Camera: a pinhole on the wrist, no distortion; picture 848 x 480 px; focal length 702.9 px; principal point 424.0 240.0 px. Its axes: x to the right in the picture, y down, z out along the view. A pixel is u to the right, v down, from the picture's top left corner.
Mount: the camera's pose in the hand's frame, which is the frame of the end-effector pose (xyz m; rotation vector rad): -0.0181 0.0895 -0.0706 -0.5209 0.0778 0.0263
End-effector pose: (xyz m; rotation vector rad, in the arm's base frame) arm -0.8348 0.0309 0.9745 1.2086 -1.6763 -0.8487
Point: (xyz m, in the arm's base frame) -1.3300 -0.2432 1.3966
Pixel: outside the picture
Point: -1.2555 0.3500 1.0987
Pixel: 94.8 281.3
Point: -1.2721 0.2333 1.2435
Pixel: 324.5 421.0
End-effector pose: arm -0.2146 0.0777 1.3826 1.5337 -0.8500 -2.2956
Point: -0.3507 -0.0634 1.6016
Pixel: 327.9 356.4
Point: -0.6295 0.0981 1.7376
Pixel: 252.4 60.6
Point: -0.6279 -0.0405 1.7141
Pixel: 371.8 198.3
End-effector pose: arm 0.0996 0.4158 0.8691 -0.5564 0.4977 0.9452
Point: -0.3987 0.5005 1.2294
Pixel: outside the picture
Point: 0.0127 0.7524 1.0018
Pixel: 549.1 72.8
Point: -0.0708 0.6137 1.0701
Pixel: 218.7 96.1
